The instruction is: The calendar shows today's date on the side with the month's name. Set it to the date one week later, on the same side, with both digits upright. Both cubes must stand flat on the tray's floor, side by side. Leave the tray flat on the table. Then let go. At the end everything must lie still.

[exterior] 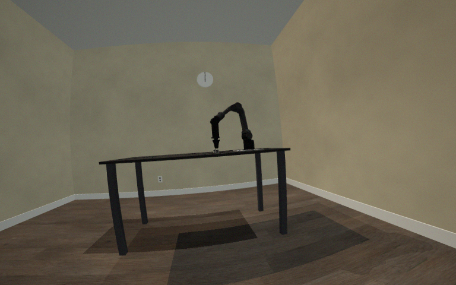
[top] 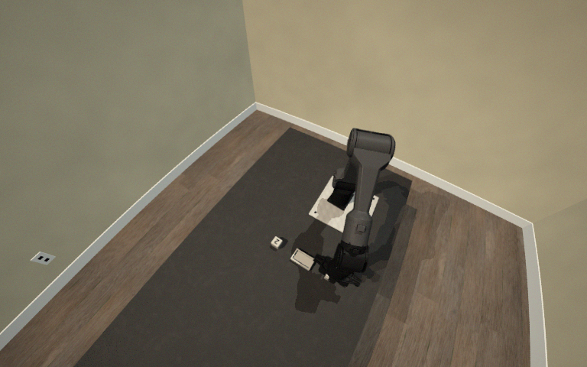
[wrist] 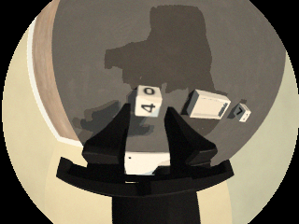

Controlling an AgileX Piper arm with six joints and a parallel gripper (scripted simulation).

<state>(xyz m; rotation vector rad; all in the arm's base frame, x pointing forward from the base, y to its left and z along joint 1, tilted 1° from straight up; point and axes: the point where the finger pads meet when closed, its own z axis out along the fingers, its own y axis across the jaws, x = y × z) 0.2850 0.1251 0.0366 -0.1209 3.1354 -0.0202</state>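
Right now my hand is 11 cm to the left of the white tray, 3 cm above it and 1 cm short of it.
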